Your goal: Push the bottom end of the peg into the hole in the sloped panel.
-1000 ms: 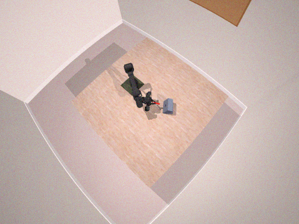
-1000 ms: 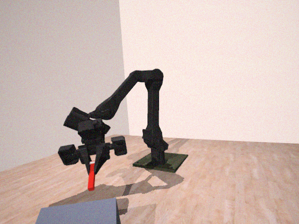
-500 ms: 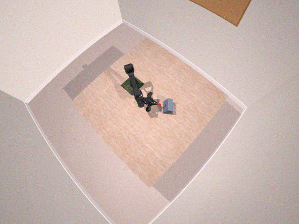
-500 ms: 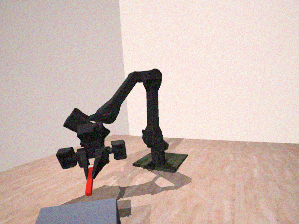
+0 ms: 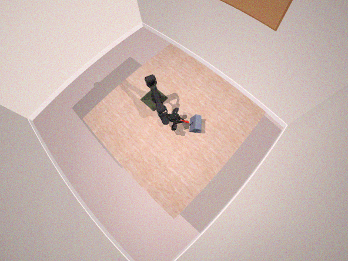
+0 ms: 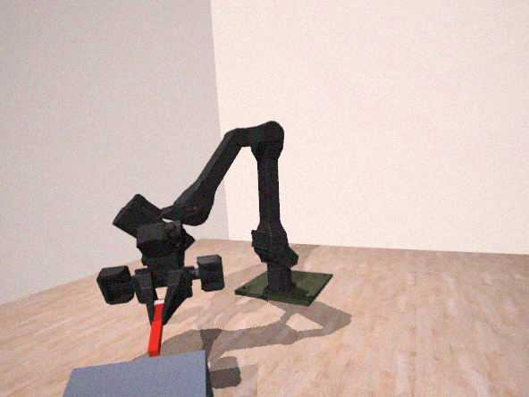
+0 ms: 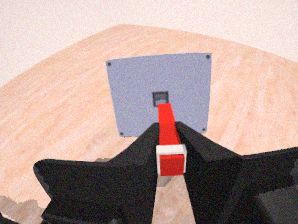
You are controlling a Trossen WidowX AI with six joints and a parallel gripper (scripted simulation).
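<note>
The sloped panel lies 8 cm ahead of my gripper tip, 6 cm to the left of it and 5 cm below it. From my gripper tip the other things lie so: peg 1 cm to the right, 1 cm behind, 1 cm above.
</note>
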